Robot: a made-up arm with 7 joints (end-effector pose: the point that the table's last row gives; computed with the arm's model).
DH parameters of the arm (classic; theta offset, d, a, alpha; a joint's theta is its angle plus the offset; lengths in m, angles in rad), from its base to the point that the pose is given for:
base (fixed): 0 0 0 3.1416
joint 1: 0 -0.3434 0 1.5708
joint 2: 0 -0.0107 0 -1.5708
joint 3: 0 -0.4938 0 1.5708
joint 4: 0 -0.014 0 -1.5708
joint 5: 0 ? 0 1.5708
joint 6: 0 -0.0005 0 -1.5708
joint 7: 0 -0.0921 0 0
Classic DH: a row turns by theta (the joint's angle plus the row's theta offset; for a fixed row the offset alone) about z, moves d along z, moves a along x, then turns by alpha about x.
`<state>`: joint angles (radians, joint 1 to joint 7).
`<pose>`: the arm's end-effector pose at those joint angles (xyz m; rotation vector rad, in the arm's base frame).
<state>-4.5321 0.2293 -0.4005 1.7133 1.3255 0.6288 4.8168</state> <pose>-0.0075 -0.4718 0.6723 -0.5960 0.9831 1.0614</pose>
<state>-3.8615 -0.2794 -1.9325 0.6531 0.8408 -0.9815 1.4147</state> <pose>0.3389 0.1062 1.0983 0.7935 -2.2133 0.8289</pose>
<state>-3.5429 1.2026 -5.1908 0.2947 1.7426 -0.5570 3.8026</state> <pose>-0.8132 -0.2334 0.5751 -0.0484 1.2918 0.5248</pose>
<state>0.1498 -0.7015 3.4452 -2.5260 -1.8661 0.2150 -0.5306</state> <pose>0.0488 -0.0922 0.6064 1.4679 -0.9404 -2.5391</pose>
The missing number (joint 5, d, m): -0.3141
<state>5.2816 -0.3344 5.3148 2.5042 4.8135 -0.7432 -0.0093</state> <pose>-0.0505 0.1758 0.5869 1.1206 1.4344 -2.3252</pose>
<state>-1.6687 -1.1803 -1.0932 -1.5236 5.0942 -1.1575 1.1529</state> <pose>0.4105 -0.4357 0.4521 1.5902 -1.2010 -0.3032</pose>
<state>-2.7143 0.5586 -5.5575 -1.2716 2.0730 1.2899 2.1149</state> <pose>-0.0852 -0.1203 0.9780 1.5808 -1.1539 -1.4077</pose>
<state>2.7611 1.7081 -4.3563 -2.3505 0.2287 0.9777 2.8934</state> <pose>-0.1475 -0.3746 0.2255 -1.3571 -0.2823 0.0238</pose>
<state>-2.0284 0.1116 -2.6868 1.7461 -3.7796 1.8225 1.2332</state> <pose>-0.0822 -0.2420 0.8807 2.7019 0.3120 0.9098</pose>
